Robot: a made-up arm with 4 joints. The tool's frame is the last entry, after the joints.
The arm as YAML. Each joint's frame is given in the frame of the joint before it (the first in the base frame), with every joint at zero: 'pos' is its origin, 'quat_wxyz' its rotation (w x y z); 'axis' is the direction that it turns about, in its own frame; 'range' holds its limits. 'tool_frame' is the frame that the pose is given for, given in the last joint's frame.
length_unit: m
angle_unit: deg
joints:
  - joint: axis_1
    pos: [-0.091, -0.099, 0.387]
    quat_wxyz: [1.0, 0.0, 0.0, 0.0]
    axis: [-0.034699, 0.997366, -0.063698]
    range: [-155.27, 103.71]
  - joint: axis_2
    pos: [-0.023, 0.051, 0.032]
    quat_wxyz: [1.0, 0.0, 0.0, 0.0]
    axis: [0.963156, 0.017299, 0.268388]
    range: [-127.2, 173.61]
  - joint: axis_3
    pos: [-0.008, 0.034, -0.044]
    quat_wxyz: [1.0, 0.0, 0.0, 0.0]
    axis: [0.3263, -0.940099, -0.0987]
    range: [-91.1, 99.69]
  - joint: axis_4
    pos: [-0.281, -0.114, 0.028]
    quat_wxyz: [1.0, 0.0, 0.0, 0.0]
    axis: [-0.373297, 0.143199, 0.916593]
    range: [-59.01, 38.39]
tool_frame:
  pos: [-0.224, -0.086, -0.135]
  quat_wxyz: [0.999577, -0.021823, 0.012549, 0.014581]
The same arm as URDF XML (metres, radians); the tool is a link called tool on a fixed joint. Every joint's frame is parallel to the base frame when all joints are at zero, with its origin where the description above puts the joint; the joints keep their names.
<robot name="arm">
<joint name="tool_joint" type="fixed"><parent link="link4"/><child link="tool"/><origin xyz="-0.224 -0.086 -0.135" rpy="-0.0433 0.0257 0.0286"/></joint>
<joint name="axis_4" type="revolute"><parent link="link3"/><child link="link4"/><origin xyz="-0.281 -0.114 0.028" rpy="0 0 0"/><axis xyz="-0.373297 0.143199 0.916593"/><limit lower="-1.0299" upper="0.67"/></joint>
<joint name="axis_3" type="revolute"><parent link="link2"/><child link="link3"/><origin xyz="-0.008 0.034 -0.044" rpy="0 0 0"/><axis xyz="0.3263 -0.940099 -0.0987"/><limit lower="-1.59" upper="1.7399"/></joint>
<joint name="axis_2" type="revolute"><parent link="link1"/><child link="link2"/><origin xyz="-0.023 0.051 0.032" rpy="0 0 0"/><axis xyz="0.963156 0.017299 0.268388"/><limit lower="-2.2201" upper="3.0301"/></joint>
<joint name="axis_1" type="revolute"><parent link="base"/><child link="link1"/><origin xyz="-0.091 -0.099 0.387" rpy="0 0 0"/><axis xyz="-0.034699 0.997366 -0.063698"/><limit lower="-2.71" upper="1.8101"/></joint>
<link name="base"/>
<link name="link1"/>
<link name="link2"/>
<link name="link3"/>
<link name="link4"/>
<link name="tool"/>
</robot>

